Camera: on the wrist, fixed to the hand. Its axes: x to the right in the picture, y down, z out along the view.
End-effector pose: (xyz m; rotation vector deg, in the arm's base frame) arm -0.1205 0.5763 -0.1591 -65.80 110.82 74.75
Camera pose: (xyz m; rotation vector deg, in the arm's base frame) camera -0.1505 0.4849 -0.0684 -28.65 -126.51 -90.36
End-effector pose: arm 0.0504 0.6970 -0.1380 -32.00 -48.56 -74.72
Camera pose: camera 0.1271 0.6309 -0.2230 -55.68 -5.39 4.74
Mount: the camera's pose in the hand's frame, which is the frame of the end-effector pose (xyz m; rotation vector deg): -0.0251 0.0527 -0.1186 -7.09 2.73 89.55
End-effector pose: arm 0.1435 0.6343 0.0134 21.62 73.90 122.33
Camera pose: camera 0.0820 0.5177 0.0035 -60.62 -30.52 -120.73
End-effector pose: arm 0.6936 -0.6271 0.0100 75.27 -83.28 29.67
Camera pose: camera 0.6902 -0.4999 0.0457 -11.31 -126.70 77.96
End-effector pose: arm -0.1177 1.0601 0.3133 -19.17 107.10 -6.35
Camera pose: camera -0.2315 1.1068 0.3616 61.81 97.99 59.86
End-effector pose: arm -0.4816 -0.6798 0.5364 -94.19 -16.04 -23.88
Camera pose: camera -0.4946 -0.8020 0.4877 -85.59 60.50 41.58
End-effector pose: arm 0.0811 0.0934 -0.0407 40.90 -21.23 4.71
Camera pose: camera 0.0833 0.2120 -0.0991 8.72 -46.22 87.72
